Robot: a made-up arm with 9 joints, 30 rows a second.
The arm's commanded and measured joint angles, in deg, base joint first. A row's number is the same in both.
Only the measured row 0 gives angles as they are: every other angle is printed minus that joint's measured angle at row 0.
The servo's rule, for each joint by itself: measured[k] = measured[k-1] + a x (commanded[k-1-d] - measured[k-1]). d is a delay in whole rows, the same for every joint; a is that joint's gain. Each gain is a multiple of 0.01, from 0.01 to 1. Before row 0 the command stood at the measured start. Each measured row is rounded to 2 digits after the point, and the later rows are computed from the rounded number. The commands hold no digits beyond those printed.
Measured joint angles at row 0:
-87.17 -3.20 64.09 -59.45 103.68 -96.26 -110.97 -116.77 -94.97
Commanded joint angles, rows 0 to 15:
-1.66 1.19 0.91 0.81 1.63 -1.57 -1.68 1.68 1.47
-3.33 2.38 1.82 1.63 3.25 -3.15 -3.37 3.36 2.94
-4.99 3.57 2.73 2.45 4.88 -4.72 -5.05 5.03 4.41
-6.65 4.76 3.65 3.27 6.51 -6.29 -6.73 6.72 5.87
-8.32 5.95 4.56 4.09 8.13 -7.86 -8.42 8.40 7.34
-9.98 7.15 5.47 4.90 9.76 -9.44 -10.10 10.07 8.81
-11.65 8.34 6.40 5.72 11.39 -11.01 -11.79 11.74 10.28
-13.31 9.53 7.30 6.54 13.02 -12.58 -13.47 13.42 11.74
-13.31 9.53 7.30 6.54 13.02 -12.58 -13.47 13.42 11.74
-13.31 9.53 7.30 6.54 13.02 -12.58 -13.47 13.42 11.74
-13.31 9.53 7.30 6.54 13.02 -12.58 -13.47 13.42 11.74
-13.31 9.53 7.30 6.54 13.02 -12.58 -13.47 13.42 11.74
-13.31 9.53 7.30 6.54 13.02 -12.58 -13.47 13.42 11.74
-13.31 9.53 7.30 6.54 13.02 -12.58 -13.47 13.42 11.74
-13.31 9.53 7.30 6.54 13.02 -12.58 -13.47 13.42 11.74
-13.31 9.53 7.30 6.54 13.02 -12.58 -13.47 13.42 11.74
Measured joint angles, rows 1 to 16:
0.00 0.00 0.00 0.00 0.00 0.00 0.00 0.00 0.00
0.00 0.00 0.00 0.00 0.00 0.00 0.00 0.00 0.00
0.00 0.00 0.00 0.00 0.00 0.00 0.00 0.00 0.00
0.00 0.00 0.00 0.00 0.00 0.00 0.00 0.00 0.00
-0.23 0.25 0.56 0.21 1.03 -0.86 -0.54 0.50 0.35
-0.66 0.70 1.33 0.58 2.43 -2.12 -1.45 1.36 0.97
-1.27 1.30 2.18 1.07 3.97 -3.55 -2.60 2.46 1.80
-2.02 2.03 3.08 1.64 5.57 -5.06 -3.92 3.74 2.78
-2.90 2.85 3.98 2.28 7.18 -6.60 -5.36 5.14 3.87
-3.89 3.75 4.89 2.96 8.81 -8.16 -6.88 6.62 5.06
-4.98 4.71 5.81 3.68 10.44 -9.73 -8.45 8.16 6.31
-6.15 5.72 6.72 4.42 12.07 -11.30 -10.06 9.74 7.61
-7.15 6.52 7.07 4.97 12.67 -12.00 -11.15 10.84 8.60
-8.01 7.15 7.21 5.38 12.89 -12.32 -11.89 11.61 9.35
-8.75 7.65 7.26 5.68 12.97 -12.46 -12.40 12.15 9.92
-9.39 8.04 7.28 5.90 13.00 -12.53 -12.74 12.53 10.36
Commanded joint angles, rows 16 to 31:
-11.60 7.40 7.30 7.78 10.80 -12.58 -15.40 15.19 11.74
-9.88 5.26 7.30 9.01 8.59 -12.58 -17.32 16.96 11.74
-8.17 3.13 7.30 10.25 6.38 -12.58 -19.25 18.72 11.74
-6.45 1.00 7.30 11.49 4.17 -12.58 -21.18 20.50 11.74
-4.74 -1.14 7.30 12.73 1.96 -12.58 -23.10 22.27 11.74
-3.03 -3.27 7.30 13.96 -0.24 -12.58 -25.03 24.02 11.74
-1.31 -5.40 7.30 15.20 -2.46 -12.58 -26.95 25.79 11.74
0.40 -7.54 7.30 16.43 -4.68 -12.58 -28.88 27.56 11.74
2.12 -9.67 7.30 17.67 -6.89 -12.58 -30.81 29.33 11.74
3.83 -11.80 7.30 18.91 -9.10 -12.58 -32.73 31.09 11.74
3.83 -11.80 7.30 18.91 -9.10 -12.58 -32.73 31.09 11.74
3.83 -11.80 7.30 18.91 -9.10 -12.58 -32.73 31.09 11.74
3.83 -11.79 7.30 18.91 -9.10 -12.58 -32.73 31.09 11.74
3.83 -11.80 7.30 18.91 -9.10 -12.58 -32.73 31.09 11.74
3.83 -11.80 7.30 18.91 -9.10 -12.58 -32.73 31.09 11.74
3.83 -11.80 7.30 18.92 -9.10 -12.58 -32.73 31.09 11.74
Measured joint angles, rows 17 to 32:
-9.94 8.35 7.29 6.07 13.01 -12.56 -12.97 12.80 10.69
-10.41 8.60 7.30 6.19 13.02 -12.57 -13.13 12.99 10.94
-10.82 8.80 7.30 6.28 13.02 -12.58 -13.24 13.12 11.13
-11.17 8.95 7.30 6.35 13.02 -12.58 -13.31 13.21 11.28
-11.23 8.62 7.30 6.72 11.62 -12.58 -13.98 13.80 11.39
-11.04 7.91 7.30 7.32 9.71 -12.58 -15.05 14.75 11.47
-10.64 6.91 7.30 8.08 7.61 -12.58 -16.39 15.94 11.53
-10.05 5.67 7.30 8.97 5.44 -12.58 -17.92 17.31 11.58
-9.31 4.24 7.30 9.95 3.25 -12.58 -19.58 18.80 11.62
-8.43 2.66 7.30 10.99 1.05 -12.58 -21.32 20.37 11.65
-7.43 0.97 7.30 12.08 -1.16 -12.58 -23.12 22.00 11.67
-6.33 -0.82 7.30 13.21 -3.38 -12.58 -24.96 23.67 11.69
-5.15 -2.68 7.30 14.37 -5.59 -12.58 -26.83 25.37 11.70
-3.89 -4.60 7.30 15.55 -7.80 -12.58 -28.72 27.09 11.71
-2.81 -6.11 7.30 16.42 -8.62 -12.58 -30.00 28.29 11.72
-1.88 -7.30 7.30 17.07 -8.92 -12.58 -30.87 29.13 11.72

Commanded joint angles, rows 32 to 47:
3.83 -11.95 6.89 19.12 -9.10 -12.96 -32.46 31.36 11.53
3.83 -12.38 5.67 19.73 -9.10 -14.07 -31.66 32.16 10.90
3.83 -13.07 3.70 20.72 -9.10 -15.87 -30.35 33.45 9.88
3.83 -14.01 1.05 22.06 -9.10 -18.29 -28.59 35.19 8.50
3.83 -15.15 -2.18 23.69 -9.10 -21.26 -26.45 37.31 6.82
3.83 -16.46 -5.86 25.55 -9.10 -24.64 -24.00 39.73 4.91
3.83 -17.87 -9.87 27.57 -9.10 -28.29 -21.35 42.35 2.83
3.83 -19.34 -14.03 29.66 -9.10 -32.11 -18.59 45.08 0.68
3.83 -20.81 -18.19 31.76 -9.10 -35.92 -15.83 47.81 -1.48
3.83 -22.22 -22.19 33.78 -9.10 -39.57 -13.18 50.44 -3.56
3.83 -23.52 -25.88 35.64 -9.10 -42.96 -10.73 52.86 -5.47
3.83 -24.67 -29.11 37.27 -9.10 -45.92 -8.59 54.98 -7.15
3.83 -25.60 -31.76 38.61 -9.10 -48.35 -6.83 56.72 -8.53
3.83 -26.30 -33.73 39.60 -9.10 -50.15 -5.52 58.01 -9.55
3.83 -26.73 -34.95 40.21 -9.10 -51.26 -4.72 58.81 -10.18
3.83 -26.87 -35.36 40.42 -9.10 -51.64 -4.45 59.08 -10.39
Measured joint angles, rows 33 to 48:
-1.08 -8.24 7.30 17.55 -9.03 -12.58 -31.47 29.72 11.72
-0.39 -8.99 7.30 17.90 -9.07 -12.58 -31.87 30.13 11.72
0.20 -9.58 7.30 18.16 -9.09 -12.58 -32.15 30.42 11.72
0.71 -10.05 7.30 18.36 -9.10 -12.58 -32.34 30.62 11.72
1.15 -10.45 7.05 18.56 -9.10 -12.79 -32.38 30.84 11.67
1.53 -10.86 6.21 18.86 -9.10 -13.49 -32.15 31.24 11.49
1.85 -11.32 4.68 19.34 -9.10 -14.80 -31.57 31.90 11.10
2.13 -11.88 2.47 20.05 -9.10 -16.72 -30.62 32.89 10.48
2.37 -12.57 -0.37 21.00 -9.10 -19.22 -29.29 34.22 9.60
2.57 -13.39 -3.72 22.18 -9.10 -22.20 -27.60 35.87 8.47
2.75 -14.33 -7.47 23.58 -9.10 -25.55 -25.60 37.81 7.12
2.90 -15.38 -11.47 25.16 -9.10 -29.16 -23.36 39.99 5.57
3.03 -16.52 -15.57 26.88 -9.10 -32.88 -20.95 42.34 3.88
3.14 -17.72 -19.61 28.67 -9.10 -36.56 -18.46 44.77 2.09
3.24 -18.94 -23.43 30.48 -9.10 -40.08 -15.99 47.20 0.28
3.32 -20.14 -26.89 32.25 -9.10 -43.29 -13.62 49.53 -1.50

